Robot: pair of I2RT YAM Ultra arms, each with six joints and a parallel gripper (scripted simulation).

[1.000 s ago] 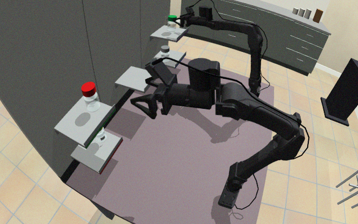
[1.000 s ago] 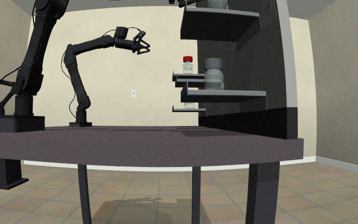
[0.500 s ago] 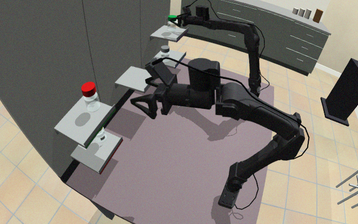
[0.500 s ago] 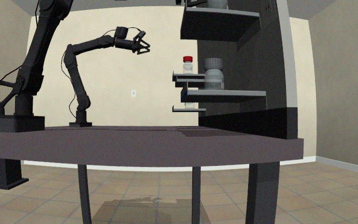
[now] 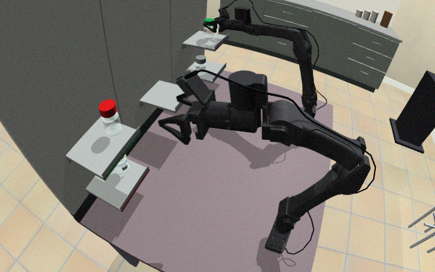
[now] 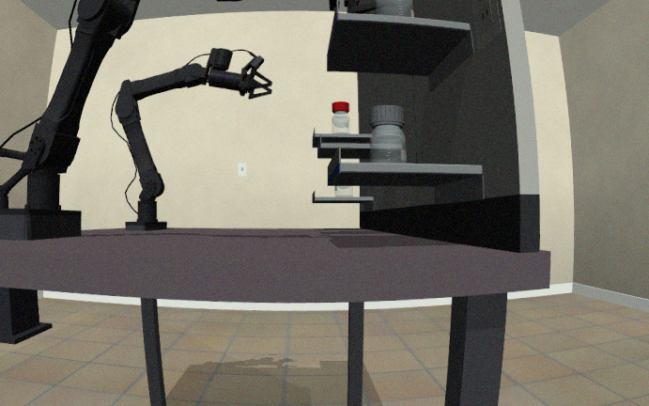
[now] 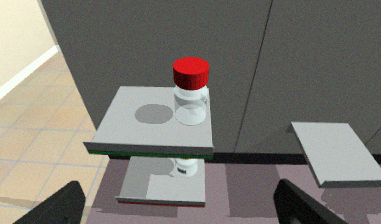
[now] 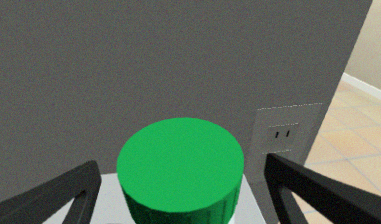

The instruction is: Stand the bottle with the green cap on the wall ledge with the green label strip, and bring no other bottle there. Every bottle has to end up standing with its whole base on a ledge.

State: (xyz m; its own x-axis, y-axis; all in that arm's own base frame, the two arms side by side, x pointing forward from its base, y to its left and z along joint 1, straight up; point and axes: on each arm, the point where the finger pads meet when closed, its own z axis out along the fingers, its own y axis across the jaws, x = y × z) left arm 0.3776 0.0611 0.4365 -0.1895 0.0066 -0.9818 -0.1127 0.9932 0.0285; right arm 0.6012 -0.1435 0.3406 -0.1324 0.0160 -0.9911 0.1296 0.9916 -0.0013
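The green-capped bottle lies 40 mm below my right hand. Round my right hand: grey-capped bottle: 90 mm to the left, 230 mm below; red-capped bottle: 770 mm to the left, 40 mm below.
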